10 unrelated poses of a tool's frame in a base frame.
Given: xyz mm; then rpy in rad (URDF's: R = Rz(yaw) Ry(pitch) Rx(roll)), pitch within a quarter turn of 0, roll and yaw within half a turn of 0.
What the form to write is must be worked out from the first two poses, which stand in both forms.
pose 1, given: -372.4 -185.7 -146.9 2.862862 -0.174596 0.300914
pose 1, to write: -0.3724 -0.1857 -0.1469 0.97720 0.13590 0.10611 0.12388
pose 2, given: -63.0 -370.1 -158.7 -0.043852 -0.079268 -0.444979
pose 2, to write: -0.0630 -0.3701 -0.1587 -0.03011 -0.03380 -0.22128 0.97416
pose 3, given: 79.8 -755.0 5.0 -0.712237 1.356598 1.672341
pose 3, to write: 0.0798 -0.7550 0.0050 -0.61838 0.19276 0.68820 0.32685
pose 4, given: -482.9 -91.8 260.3 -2.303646 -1.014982 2.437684
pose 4, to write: -0.4829 -0.0918 0.2603 -0.08964 -0.81759 0.18071 0.53931
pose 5, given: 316.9 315.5 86.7 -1.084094 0.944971 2.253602
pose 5, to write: 0.3169 0.3155 0.0867 -0.54939 -0.24736 0.78969 0.11564
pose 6, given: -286.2 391.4 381.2 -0.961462 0.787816 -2.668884
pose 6, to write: -0.2862 0.3914 0.3812 0.23085 0.49483 -0.75443 0.36426
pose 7, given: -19.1 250.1 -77.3 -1.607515 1.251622 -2.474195
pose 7, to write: -0.0191 0.2501 -0.0773 0.19296 0.68449 -0.39332 0.58270
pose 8, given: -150.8 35.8 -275.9 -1.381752 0.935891 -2.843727
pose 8, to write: -0.1508 0.0358 -0.2759 0.25939 0.61400 -0.63757 0.38630
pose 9, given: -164.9 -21.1 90.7 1.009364 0.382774 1.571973
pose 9, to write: -0.1649 -0.0211 0.0907 0.21766 0.45353 0.54301 0.67237
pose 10, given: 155.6 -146.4 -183.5 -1.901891 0.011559 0.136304
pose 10, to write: 0.1556 -0.1464 -0.1835 -0.81229 -0.05208 0.04425 0.57924
